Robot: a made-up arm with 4 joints. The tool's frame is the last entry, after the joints. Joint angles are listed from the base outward. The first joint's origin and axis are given. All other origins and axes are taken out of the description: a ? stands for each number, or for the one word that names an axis. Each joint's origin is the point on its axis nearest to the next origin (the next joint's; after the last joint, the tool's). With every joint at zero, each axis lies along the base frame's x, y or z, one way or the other. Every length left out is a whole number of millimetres.
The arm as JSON. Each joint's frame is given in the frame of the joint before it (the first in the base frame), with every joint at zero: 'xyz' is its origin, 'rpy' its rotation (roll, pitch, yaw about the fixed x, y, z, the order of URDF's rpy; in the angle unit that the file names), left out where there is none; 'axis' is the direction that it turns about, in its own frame. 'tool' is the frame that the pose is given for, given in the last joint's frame.
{
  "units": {
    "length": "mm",
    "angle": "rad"
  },
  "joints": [
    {
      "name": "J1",
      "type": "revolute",
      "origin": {
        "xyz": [
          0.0,
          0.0,
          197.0
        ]
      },
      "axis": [
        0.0,
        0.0,
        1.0
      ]
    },
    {
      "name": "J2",
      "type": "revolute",
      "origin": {
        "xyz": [
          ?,
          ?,
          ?
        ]
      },
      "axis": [
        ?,
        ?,
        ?
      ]
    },
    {
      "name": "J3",
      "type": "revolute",
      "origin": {
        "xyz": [
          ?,
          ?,
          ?
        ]
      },
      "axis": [
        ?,
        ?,
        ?
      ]
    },
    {
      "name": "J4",
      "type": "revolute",
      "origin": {
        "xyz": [
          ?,
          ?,
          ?
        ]
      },
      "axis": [
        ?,
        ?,
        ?
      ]
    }
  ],
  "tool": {
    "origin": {
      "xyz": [
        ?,
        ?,
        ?
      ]
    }
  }
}
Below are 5 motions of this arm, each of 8 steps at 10 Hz.
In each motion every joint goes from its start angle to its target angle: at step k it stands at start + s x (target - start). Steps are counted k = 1, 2, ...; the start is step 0. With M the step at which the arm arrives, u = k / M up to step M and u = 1 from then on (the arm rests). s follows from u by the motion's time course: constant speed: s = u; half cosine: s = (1 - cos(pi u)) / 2; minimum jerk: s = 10 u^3 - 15 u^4 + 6 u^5.
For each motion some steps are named. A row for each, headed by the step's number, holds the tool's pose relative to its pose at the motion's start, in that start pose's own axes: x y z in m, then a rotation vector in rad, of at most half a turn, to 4 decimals.
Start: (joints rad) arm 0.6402 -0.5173 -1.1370 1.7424
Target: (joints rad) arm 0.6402 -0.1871 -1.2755 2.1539
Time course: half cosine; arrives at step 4
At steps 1, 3, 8:
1: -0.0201 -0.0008 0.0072 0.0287 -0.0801 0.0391
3: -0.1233 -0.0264 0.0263 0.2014 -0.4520 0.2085
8: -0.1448 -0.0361 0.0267 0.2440 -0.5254 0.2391

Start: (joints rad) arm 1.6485 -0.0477 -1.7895 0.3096
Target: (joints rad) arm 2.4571 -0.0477 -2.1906 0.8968
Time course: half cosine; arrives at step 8
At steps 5, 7, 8:
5: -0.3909 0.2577 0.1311 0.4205 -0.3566 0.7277
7: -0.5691 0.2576 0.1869 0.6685 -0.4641 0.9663
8: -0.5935 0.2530 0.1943 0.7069 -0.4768 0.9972

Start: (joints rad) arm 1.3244 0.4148 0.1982 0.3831
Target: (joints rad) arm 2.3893 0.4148 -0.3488 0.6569
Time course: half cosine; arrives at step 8
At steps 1, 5, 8:
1: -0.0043 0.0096 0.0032 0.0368 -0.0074 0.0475
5: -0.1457 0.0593 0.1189 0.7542 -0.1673 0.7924
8: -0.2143 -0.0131 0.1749 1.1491 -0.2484 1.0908

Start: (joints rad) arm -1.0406 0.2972 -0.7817 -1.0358
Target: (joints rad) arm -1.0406 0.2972 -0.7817 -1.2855
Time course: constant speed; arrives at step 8
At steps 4, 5, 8:
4: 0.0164 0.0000 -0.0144 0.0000 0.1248 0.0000
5: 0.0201 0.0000 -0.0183 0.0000 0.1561 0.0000
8: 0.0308 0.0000 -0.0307 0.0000 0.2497 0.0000

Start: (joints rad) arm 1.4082 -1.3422 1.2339 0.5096
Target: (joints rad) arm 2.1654 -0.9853 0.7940 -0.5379
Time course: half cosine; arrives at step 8
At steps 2, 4, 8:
2: 0.0390 0.0298 0.0031 0.0477 0.0343 0.0795
4: 0.1135 0.1233 0.0286 0.0850 0.1163 0.3223
8: 0.1410 0.2858 0.0833 -0.0905 0.2155 0.6992

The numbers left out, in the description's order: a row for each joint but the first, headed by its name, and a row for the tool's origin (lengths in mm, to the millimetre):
J2: xyz -75.0 66.0 0.0, axis 0.0 -1.0 0.0
J3: xyz -267.0 0.0 -171.0, axis 0.0 0.0 -1.0
J4: xyz 348.0 55.0 0.0, axis 0.0 -1.0 0.0
tool: xyz 107.0 0.0 138.0

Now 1 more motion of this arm.
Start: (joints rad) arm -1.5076 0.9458 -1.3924 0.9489
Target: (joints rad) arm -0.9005 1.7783 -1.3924 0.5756
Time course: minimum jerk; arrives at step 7
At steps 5, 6, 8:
5: -0.0204 0.0424 0.0316 -0.3143 -0.3170 0.5143
6: -0.0129 0.0429 0.0358 -0.3849 -0.3748 0.5509
8: -0.0112 0.0429 0.0367 -0.3989 -0.3861 0.5566

